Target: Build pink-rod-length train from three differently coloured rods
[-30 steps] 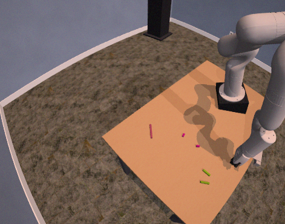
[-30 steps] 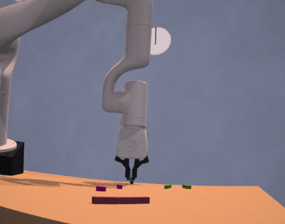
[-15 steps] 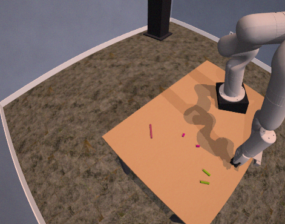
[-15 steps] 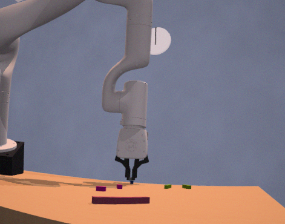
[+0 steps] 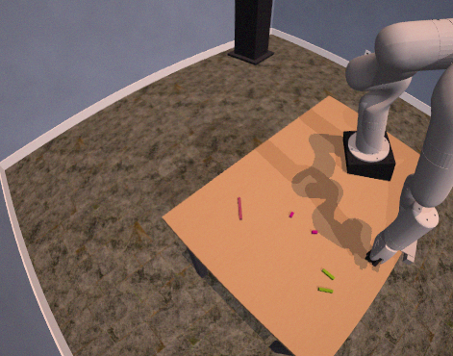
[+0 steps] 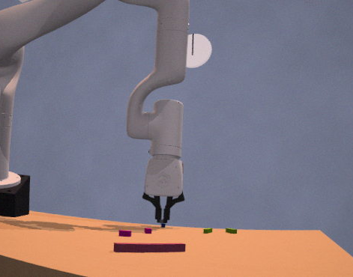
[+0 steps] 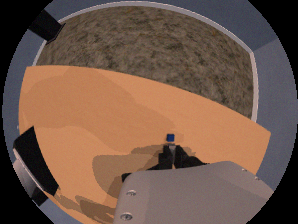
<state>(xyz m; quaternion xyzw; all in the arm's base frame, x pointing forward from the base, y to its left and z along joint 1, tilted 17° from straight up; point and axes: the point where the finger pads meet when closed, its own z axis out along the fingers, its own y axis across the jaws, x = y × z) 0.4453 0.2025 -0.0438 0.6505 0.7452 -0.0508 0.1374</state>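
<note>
Now: hand 3 cm above the blue rod and 2 cm to the right of it. Round my hand: grey rod 2 cm below; then pink rod 50 cm to the right, 12 cm ahead, 3 cm below.
</note>
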